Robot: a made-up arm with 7 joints.
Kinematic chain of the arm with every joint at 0, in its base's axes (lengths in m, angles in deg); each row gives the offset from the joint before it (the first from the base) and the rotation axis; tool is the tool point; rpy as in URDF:
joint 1: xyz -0.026 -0.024 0.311 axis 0 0.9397 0.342
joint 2: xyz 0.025 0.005 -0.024 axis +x
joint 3: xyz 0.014 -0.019 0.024 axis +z
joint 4: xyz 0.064 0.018 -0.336 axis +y
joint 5: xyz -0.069 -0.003 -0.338 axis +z
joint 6: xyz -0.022 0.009 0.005 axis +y
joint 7: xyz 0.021 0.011 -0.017 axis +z
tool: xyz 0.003 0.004 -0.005 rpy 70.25 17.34 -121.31
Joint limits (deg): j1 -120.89..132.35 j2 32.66..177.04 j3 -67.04..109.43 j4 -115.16..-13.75 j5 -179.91..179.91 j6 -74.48..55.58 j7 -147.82..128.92
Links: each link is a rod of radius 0.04 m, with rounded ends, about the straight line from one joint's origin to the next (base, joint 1, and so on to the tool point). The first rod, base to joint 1, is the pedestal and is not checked.
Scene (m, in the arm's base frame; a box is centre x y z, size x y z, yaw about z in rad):
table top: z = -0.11
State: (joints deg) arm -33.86 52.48 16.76 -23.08 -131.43 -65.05 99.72
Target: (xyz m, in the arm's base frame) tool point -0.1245 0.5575 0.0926
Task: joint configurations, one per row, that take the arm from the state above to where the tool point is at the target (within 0.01 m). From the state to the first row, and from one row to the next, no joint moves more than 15 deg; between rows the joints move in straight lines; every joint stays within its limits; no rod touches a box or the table.
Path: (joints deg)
1: -20.51 51.27 27.61 -29.42 -130.27 -66.94 99.50
2: -7.16 50.05 38.46 -35.76 -129.12 -68.82 99.28
3: 6.19 48.84 49.31 -42.10 -127.96 -70.71 99.06
4: 19.54 47.62 60.16 -48.44 -126.81 -72.59 98.84
5: 32.88 46.41 71.01 -54.78 -125.65 -74.48 98.62

